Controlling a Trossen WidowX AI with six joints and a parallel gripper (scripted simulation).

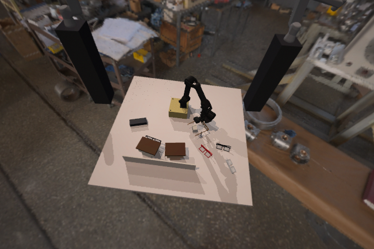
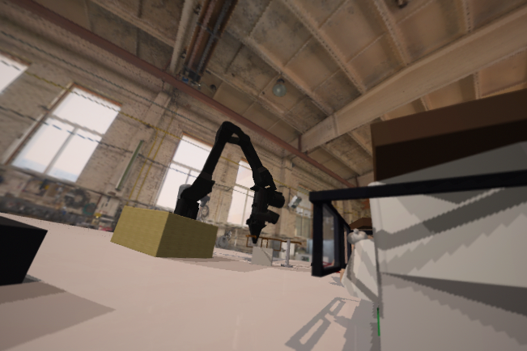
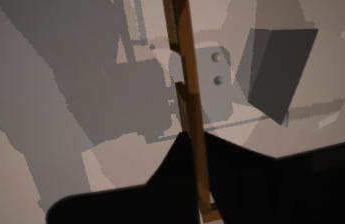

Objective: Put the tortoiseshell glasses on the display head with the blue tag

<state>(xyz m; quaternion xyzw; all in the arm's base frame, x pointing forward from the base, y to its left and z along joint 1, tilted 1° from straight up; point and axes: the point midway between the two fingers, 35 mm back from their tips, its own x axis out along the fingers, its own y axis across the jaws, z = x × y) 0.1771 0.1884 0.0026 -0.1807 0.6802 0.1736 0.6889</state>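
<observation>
My gripper tip is now 7 cm to the left of the white block, 5 cm short of it and 3 cm above it. Round my gripper tip: stand (12 cm ahead, 4 cm below, 1 cm to the right); black box (62 cm to the right, 4 cm below); low white rail (43 cm ahead, 37 cm to the right).
</observation>
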